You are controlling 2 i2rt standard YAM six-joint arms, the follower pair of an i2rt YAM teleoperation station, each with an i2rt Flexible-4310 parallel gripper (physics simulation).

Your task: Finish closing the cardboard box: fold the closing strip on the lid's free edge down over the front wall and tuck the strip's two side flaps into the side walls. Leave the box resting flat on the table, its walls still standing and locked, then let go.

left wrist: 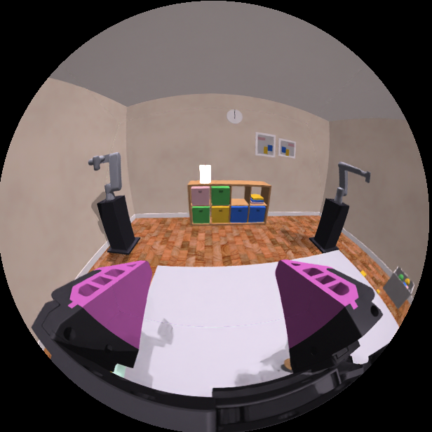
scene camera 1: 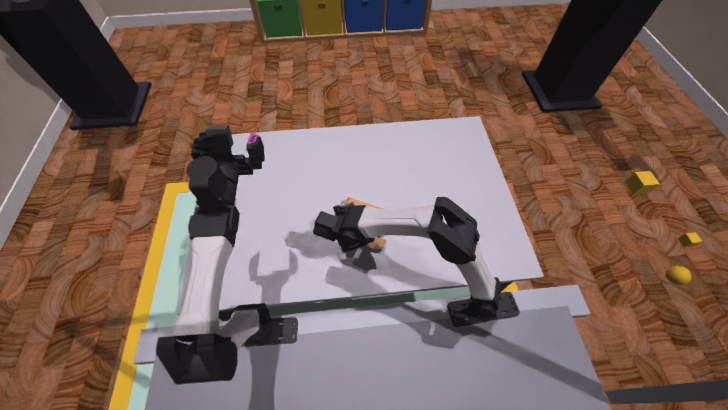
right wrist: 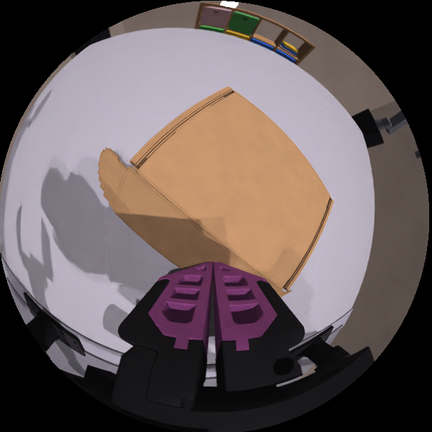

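The cardboard box (scene camera 1: 364, 203) (right wrist: 240, 160) stands on the white table, lid down over its top. The closing strip (right wrist: 150, 207) slants outward from the lid's near edge in the right wrist view. Its left side flap (right wrist: 111, 177) sticks out past the corner, apart from the side wall; the right flap is mostly hidden. The front wall is hidden. My right gripper (right wrist: 212, 267) is shut and empty, its tips at the strip's outer edge; whether they touch is unclear. In scene camera 1 the right arm hides much of the box. My left gripper (left wrist: 213, 269) is open and empty, away from the box.
The white table (scene camera 1: 407, 152) (left wrist: 215, 295) (right wrist: 150, 65) lies under both arms. A shelf unit (left wrist: 229, 183) stands by the far wall. Two black pedestals (scene camera 1: 76, 66) (scene camera 1: 580, 56) stand beyond the table. Yellow blocks (scene camera 1: 642, 182) (scene camera 1: 690, 238) and a yellow ball (scene camera 1: 679, 275) lie on the floor at the right.
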